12 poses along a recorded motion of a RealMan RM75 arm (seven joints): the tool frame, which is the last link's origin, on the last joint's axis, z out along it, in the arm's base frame.
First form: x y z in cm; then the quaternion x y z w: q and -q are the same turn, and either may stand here.
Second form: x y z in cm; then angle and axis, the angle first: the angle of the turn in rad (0 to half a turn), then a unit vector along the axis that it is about. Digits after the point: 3 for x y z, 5 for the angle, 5 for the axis.
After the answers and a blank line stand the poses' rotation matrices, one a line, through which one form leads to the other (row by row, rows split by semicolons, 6 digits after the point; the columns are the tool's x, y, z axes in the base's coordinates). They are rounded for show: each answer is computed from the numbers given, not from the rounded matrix.
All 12 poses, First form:
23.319, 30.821, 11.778, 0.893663, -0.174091, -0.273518, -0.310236
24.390, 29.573, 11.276, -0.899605, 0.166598, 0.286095, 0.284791
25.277, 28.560, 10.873, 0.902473, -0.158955, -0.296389, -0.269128
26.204, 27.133, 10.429, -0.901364, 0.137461, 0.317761, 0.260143
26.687, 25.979, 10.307, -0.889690, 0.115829, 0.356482, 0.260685
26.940, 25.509, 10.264, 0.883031, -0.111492, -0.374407, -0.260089
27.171, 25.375, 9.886, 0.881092, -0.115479, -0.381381, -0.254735
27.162, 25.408, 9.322, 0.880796, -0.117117, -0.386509, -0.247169
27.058, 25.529, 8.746, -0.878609, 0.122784, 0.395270, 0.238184
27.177, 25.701, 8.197, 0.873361, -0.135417, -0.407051, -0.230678
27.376, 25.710, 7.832, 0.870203, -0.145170, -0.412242, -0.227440
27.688, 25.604, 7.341, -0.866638, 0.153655, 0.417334, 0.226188
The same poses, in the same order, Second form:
23.319, 30.821, 11.778, 2.51071, -0.94005, 0.18313, 0.28771
24.390, 29.573, 11.276, 2.56402, -0.93847, 0.17379, 0.29845
25.277, 28.560, 10.873, 2.59662, -0.93705, 0.16504, 0.30774
26.204, 27.133, 10.429, 2.61525, -0.93350, 0.14236, 0.32909
26.687, 25.979, 10.307, 2.61413, -0.92155, 0.11998, 0.36925
26.940, 25.509, 10.264, 2.61536, -0.91450, 0.11547, 0.38775
27.171, 25.375, 9.886, 2.62645, -0.91115, 0.11942, 0.39439
27.162, 25.408, 9.322, 2.64208, -0.90900, 0.12087, 0.39889
27.058, 25.529, 8.746, 2.66060, -0.90464, 0.12642, 0.40698
27.177, 25.701, 8.197, 2.67604, -0.89757, 0.13917, 0.41833
27.376, 25.710, 7.832, 2.68270, -0.89362, 0.14908, 0.42334
27.688, 25.604, 7.341, 2.68527, -0.88970, 0.15774, 0.42844

0.789760 -0.480868 -0.380847; -0.141447 -0.746892 0.649727; -0.596885 -0.459259 -0.657883
0.780790 -0.462699 -0.419854; -0.136790 -0.782278 0.607724; -0.609636 -0.417073 -0.674088
0.773774 -0.446438 -0.449407; -0.127372 -0.804607 0.579986; -0.620524 -0.391536 -0.679448
0.760265 -0.413132 -0.501318; -0.082478 -0.826860 0.556327; -0.644356 -0.381608 -0.662707
0.719009 -0.391963 -0.573927; -0.020245 -0.837254 0.546439; -0.694706 -0.381275 -0.609928
0.694778 -0.391660 -0.603230; -0.002143 -0.839847 0.542819; -0.719221 -0.375846 -0.584347
0.682426 -0.397797 -0.613230; -0.009193 -0.843549 0.536973; -0.730897 -0.360807 -0.579317
0.673789 -0.397379 -0.622976; -0.015246 -0.850382 0.525945; -0.738767 -0.344877 -0.579036
0.657371 -0.404052 -0.636085; -0.027464 -0.856385 0.515607; -0.753066 -0.321476 -0.574060
0.631943 -0.424331 -0.648529; -0.048740 -0.856900 0.513174; -0.773480 -0.292687 -0.562194
0.617964 -0.440175 -0.651434; -0.065134 -0.854393 0.515528; -0.783503 -0.276148 -0.556655
0.604445 -0.455118 -0.653845; -0.077535 -0.850458 0.520297; -0.792865 -0.263795 -0.549343

